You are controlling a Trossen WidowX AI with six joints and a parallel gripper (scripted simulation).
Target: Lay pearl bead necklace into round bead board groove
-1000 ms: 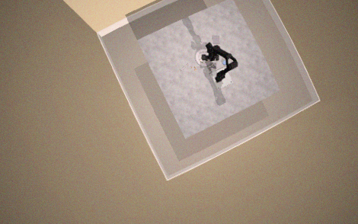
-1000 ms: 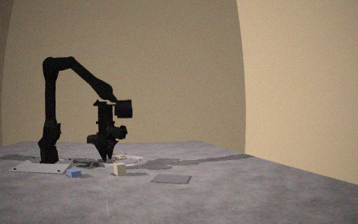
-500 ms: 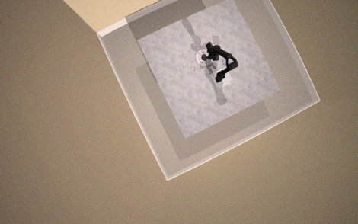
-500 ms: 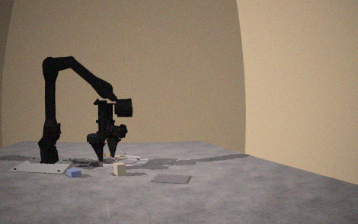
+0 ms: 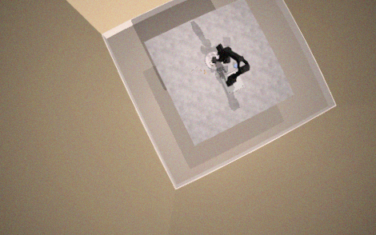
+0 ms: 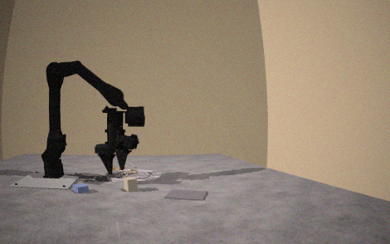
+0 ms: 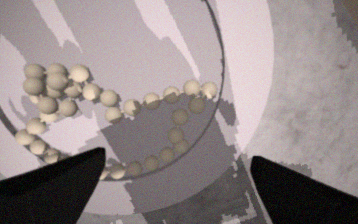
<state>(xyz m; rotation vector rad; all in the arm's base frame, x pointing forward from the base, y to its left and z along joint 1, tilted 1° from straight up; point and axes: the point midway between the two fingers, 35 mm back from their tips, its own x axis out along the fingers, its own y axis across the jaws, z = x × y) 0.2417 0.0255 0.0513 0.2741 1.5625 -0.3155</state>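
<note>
My gripper tip is 60 mm short of the round bead board, 30 mm to the right of it and 20 mm above it. The rest, counted from my gripper tip: flat grey plate 210 mm ahead, 200 mm to the right, 20 mm below; then cream cube 60 mm ahead, 140 mm to the right, 10 mm below; then blue block 90 mm behind, 170 mm to the right, 20 mm below.
</note>
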